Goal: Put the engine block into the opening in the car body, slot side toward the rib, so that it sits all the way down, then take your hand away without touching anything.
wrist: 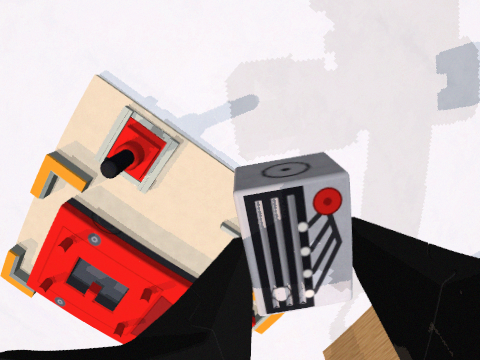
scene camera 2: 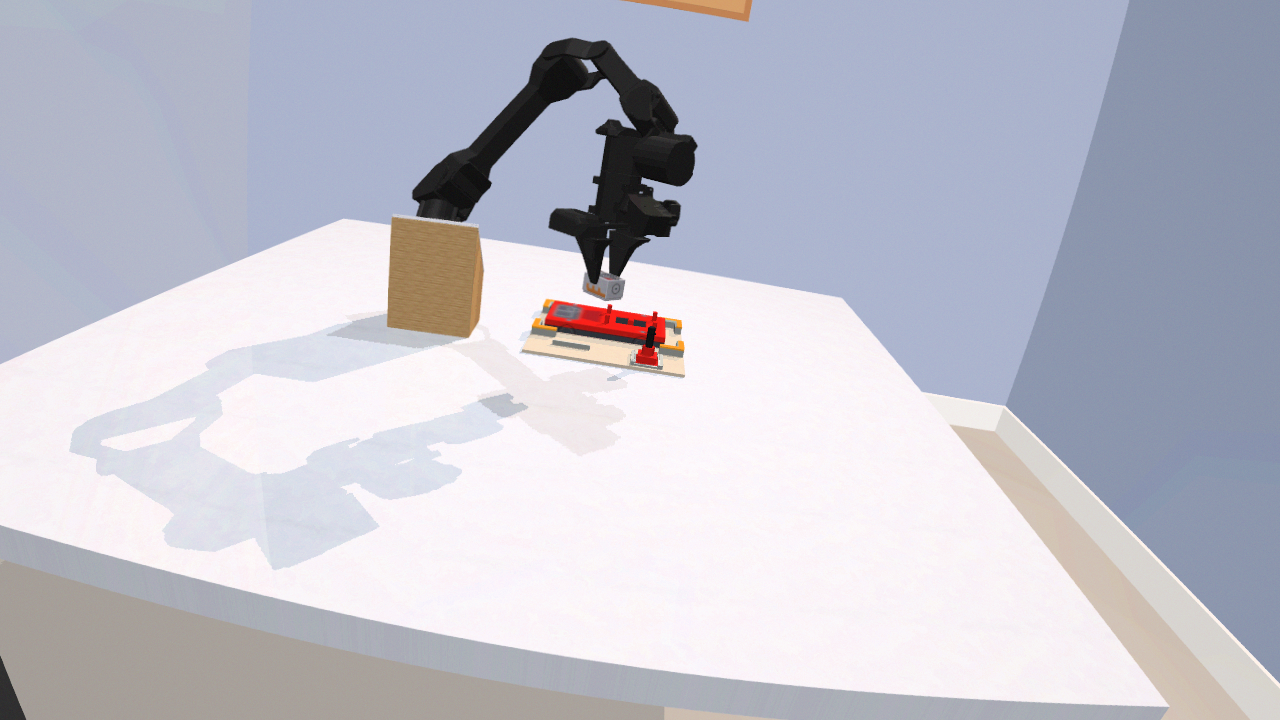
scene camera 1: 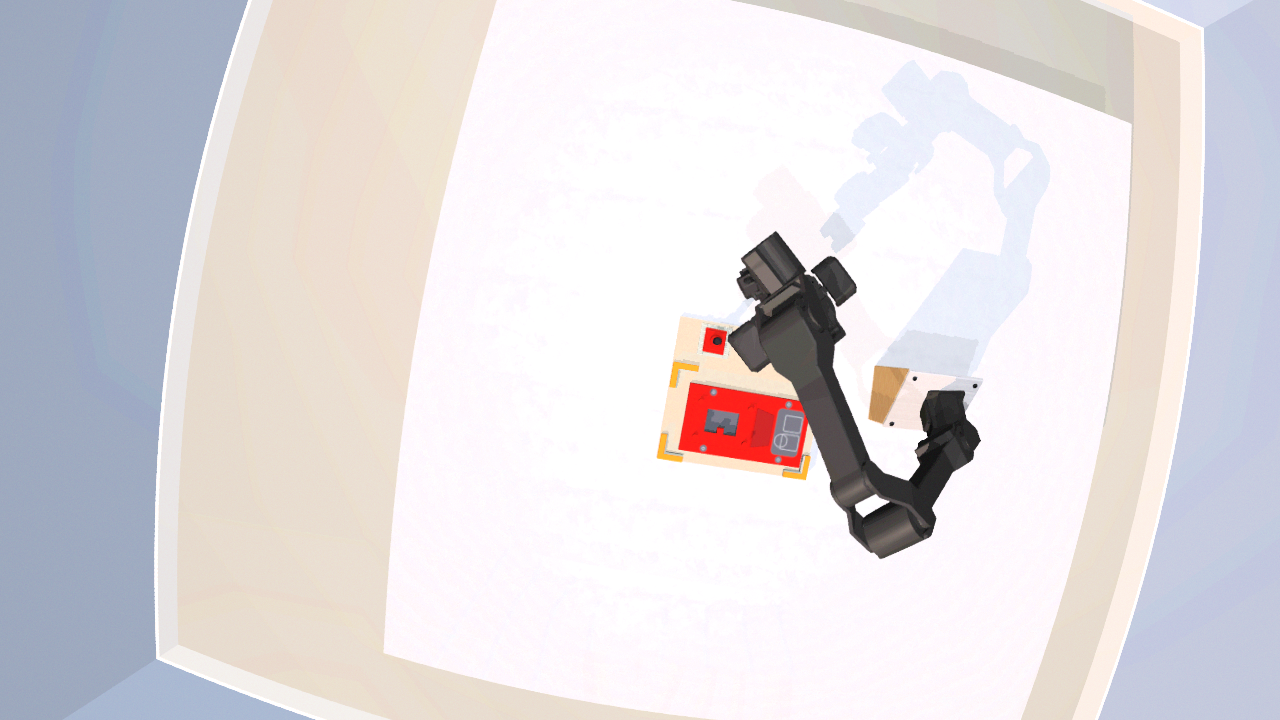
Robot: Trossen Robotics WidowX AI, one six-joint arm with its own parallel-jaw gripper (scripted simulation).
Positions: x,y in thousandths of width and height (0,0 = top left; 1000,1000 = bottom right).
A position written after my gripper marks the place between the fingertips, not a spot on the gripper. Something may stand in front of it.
my gripper: wrist 616,665; scene camera 2 471,392; scene camera 1 612,437
grey engine block: wrist 614,596; scene camera 2 476,399
